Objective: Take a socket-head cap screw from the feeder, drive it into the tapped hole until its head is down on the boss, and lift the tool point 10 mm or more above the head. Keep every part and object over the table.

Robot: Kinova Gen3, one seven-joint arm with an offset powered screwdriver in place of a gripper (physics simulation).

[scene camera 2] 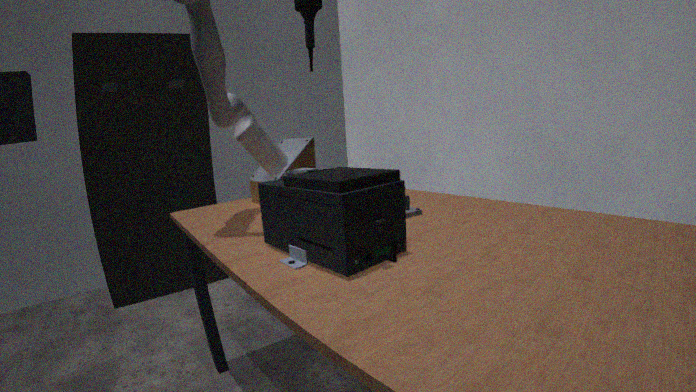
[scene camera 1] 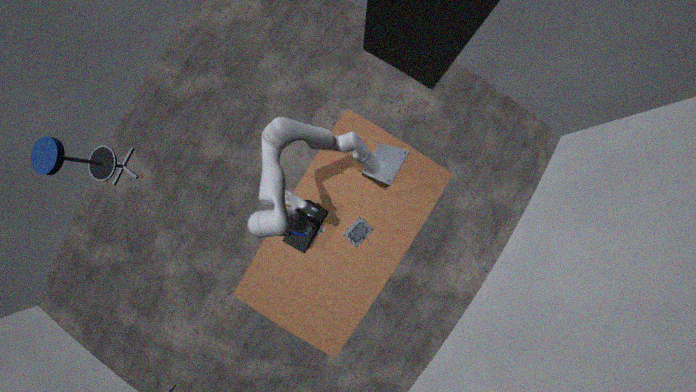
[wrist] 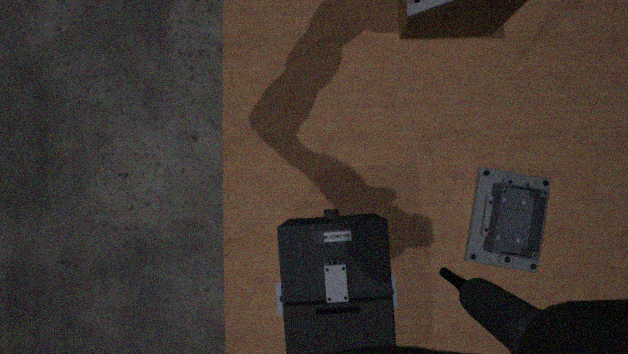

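My screwdriver [scene camera 2: 311, 69] [wrist: 444, 271] points straight down in scene camera 2, high above the table. Its thin bit looks bare, with no screw visible at the tip. In the wrist view the tip appears between the feeder and the grey workpiece. In scene camera 1 the arm largely hides the tool. The feeder [scene camera 1: 302, 245] [scene camera 2: 305, 215] [wrist: 305, 252] is a black box with a small light metal plate on top. The workpiece [scene camera 1: 358, 231] [wrist: 476, 215] is a grey open housing on a flat plate with dark holes. Which hole is the tapped one cannot be told.
A wooden table [scene camera 1: 320, 305] [scene camera 2: 525, 280] [wrist: 425, 105] carries everything. The arm's sloped base plate [scene camera 1: 395, 160] [scene camera 2: 301, 145] stands at one end. A light bracket [scene camera 2: 295, 257] sits at the feeder's side. A blue-topped stool [scene camera 1: 46, 156] stands off the table.
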